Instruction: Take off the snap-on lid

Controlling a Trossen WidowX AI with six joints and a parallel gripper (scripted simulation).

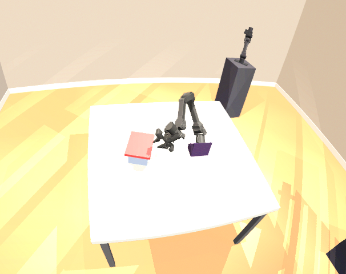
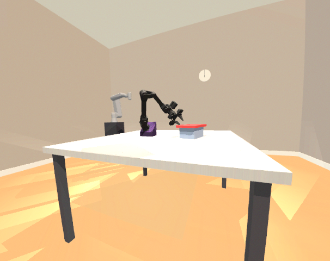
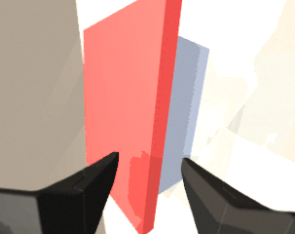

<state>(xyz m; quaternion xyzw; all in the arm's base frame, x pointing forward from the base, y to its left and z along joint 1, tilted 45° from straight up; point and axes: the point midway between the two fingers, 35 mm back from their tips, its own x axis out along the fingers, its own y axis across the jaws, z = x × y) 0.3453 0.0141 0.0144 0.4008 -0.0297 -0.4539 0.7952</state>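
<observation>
Now: gripper tip 90 mm short of the red lid, 50 mm to the left of it and 20 mm above it. From my gripper tip the other things lie so: pale blue storage box (90 mm ahead, 70 mm below, 50 mm to the right).
</observation>
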